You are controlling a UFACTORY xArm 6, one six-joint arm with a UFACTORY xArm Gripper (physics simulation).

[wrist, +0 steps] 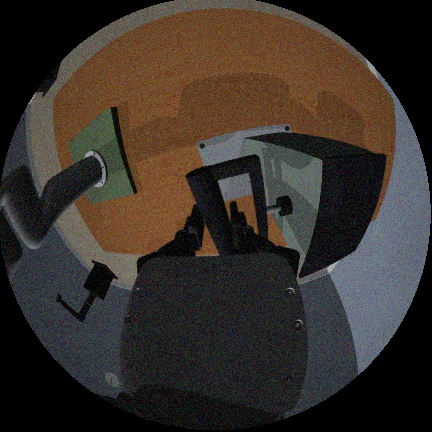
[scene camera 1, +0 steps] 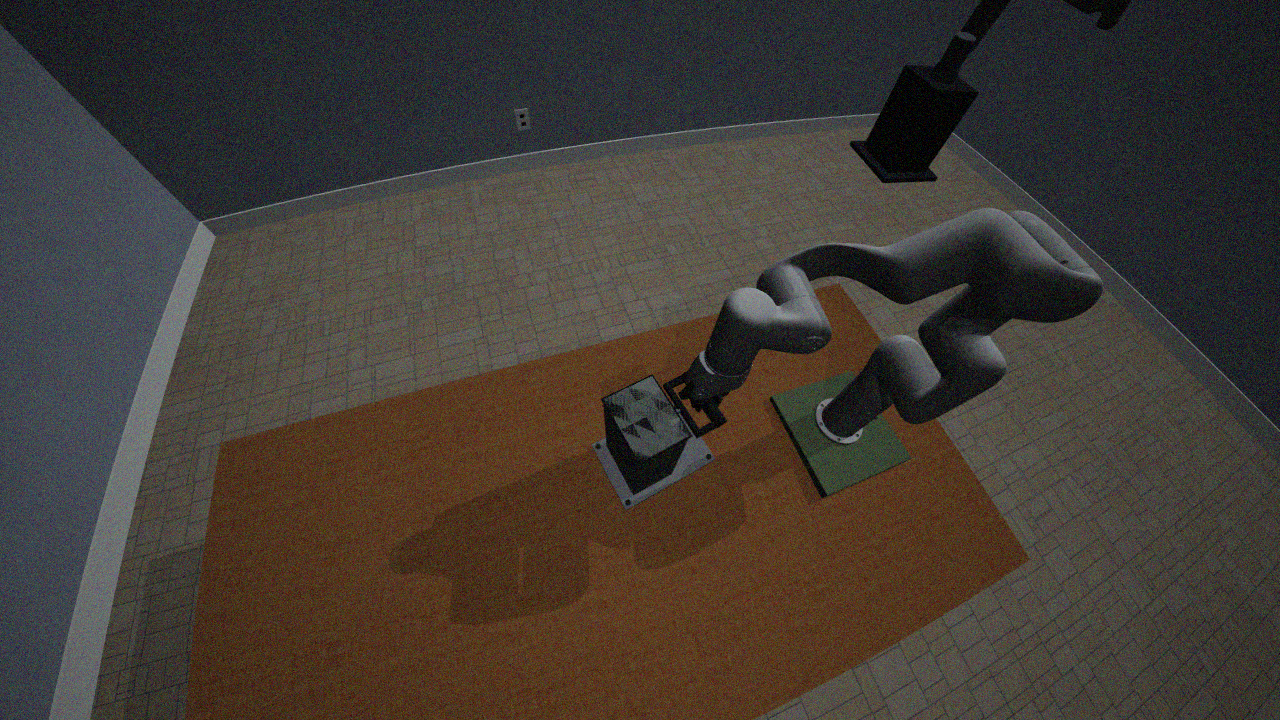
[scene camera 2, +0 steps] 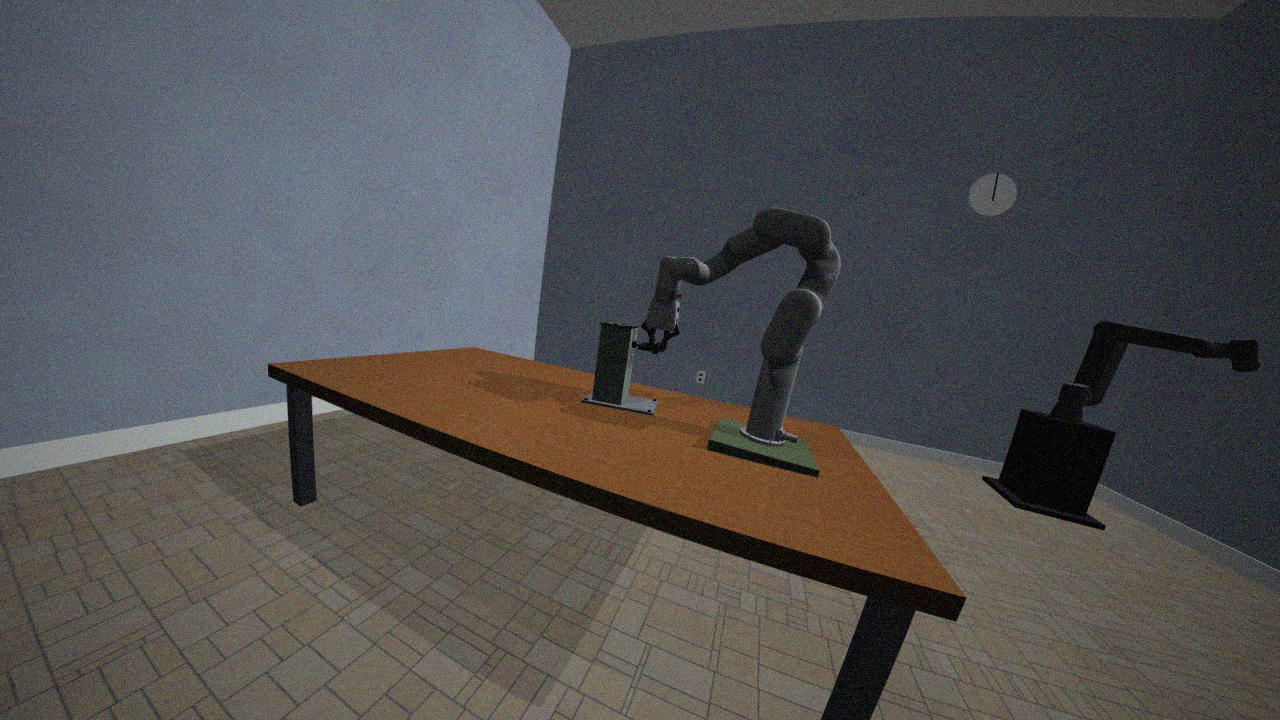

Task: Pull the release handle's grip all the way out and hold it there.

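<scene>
The release handle is a black rectangular frame on the side of a tall dark box with a grey-green face. In the wrist view its outer grip bar stands away from the box, and a short metal rod with a dark knob shows between frame and box. My gripper points down with its fingers partly open, one on each side of the grip bar. A narrow gap shows between the bar and the inner finger. Contact of the outer finger is unclear.
The box stands on a grey base plate on the orange-brown table. My arm's base is on a green board. A dark second arm on a pedestal stands beyond the table.
</scene>
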